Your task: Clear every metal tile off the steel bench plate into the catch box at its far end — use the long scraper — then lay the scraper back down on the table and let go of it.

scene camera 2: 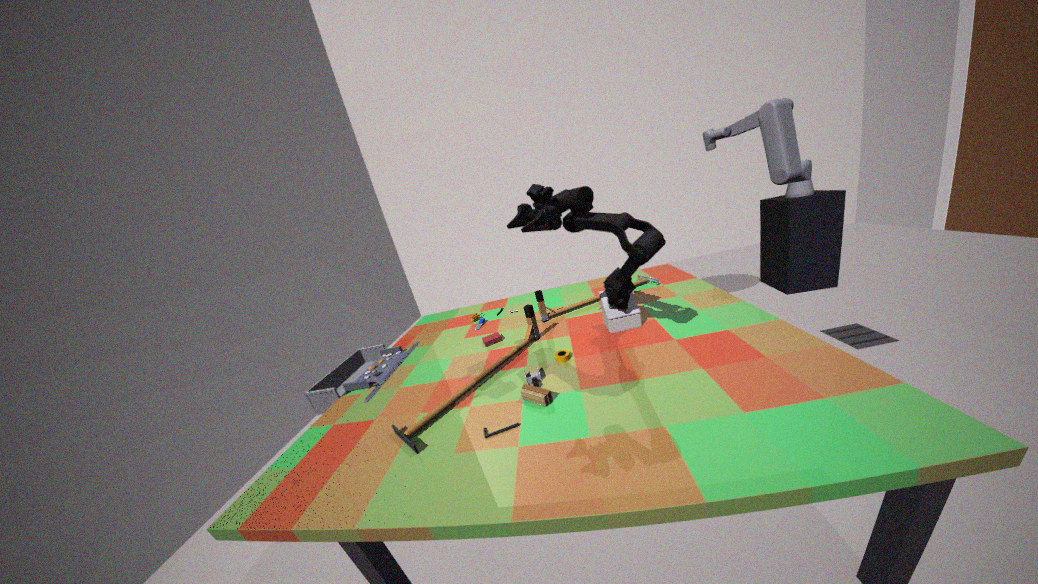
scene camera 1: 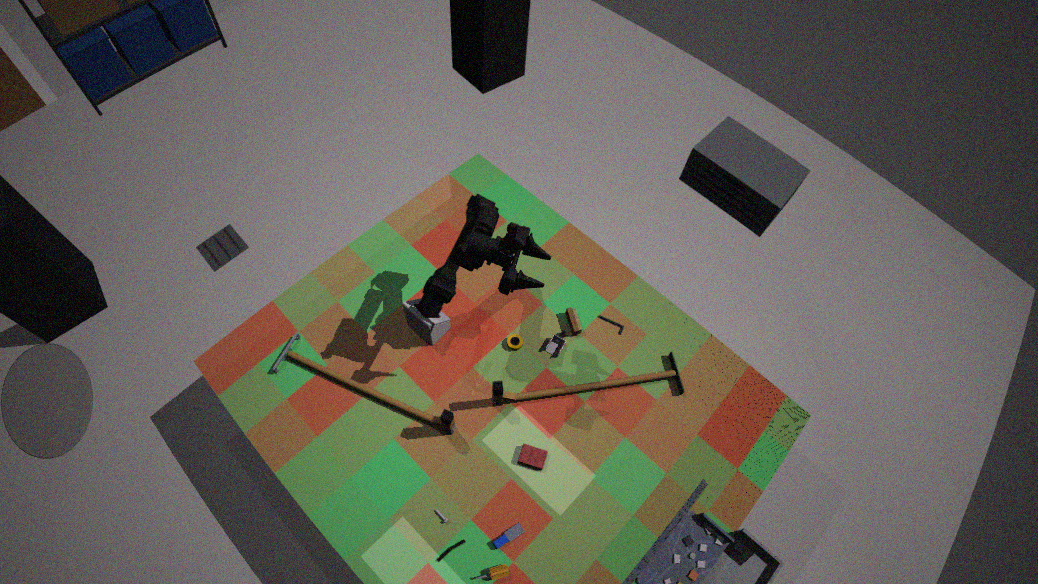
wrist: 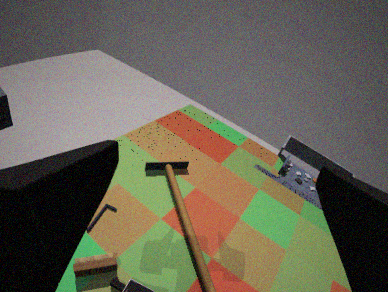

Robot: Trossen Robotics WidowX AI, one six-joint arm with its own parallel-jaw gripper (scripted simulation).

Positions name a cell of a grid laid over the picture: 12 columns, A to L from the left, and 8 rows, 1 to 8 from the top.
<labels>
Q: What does my gripper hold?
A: Nothing.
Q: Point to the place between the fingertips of my gripper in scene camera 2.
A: At F4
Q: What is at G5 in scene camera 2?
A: A long scraper.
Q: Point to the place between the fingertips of my gripper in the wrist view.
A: At G5
</labels>
